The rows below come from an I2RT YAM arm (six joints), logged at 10 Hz.
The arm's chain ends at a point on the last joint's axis. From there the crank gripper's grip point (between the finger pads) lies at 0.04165 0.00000 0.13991 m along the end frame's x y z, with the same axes.
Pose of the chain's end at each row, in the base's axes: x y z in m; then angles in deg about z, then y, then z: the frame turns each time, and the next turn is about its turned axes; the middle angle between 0 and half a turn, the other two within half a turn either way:
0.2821, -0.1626, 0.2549, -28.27, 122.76, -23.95
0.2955, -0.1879, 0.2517, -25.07, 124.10, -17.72
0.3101, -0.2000, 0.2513, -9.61, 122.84, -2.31
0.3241, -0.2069, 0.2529, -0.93, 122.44, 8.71
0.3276, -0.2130, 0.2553, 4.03, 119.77, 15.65
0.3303, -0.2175, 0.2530, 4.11, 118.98, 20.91
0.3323, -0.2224, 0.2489, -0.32, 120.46, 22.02
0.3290, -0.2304, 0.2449, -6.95, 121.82, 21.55
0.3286, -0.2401, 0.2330, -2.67, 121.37, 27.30
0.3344, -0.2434, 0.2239, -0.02, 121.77, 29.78
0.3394, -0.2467, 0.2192, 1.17, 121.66, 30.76
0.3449, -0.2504, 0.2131, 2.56, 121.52, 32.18
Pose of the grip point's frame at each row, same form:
0.3596, -0.2235, 0.1472, -28.27, 122.76, -23.95
0.3749, -0.2390, 0.1404, -25.07, 124.10, -17.72
0.4035, -0.2175, 0.1405, -9.61, 122.84, -2.31
0.4202, -0.2022, 0.1431, -0.93, 122.44, 8.71
0.4281, -0.1947, 0.1510, 4.03, 119.77, 15.65
0.4325, -0.1953, 0.1512, 4.11, 118.98, 20.91
0.4334, -0.2073, 0.1447, -0.32, 120.46, 22.02
0.4286, -0.2271, 0.1382, -6.95, 121.82, 21.55
0.4296, -0.2257, 0.1286, -2.67, 121.37, 27.30
0.4343, -0.2227, 0.1195, -0.02, 121.77, 29.78
0.4392, -0.2234, 0.1153, 1.17, 121.66, 30.76
0.4446, -0.2237, 0.1099, 2.56, 121.52, 32.18

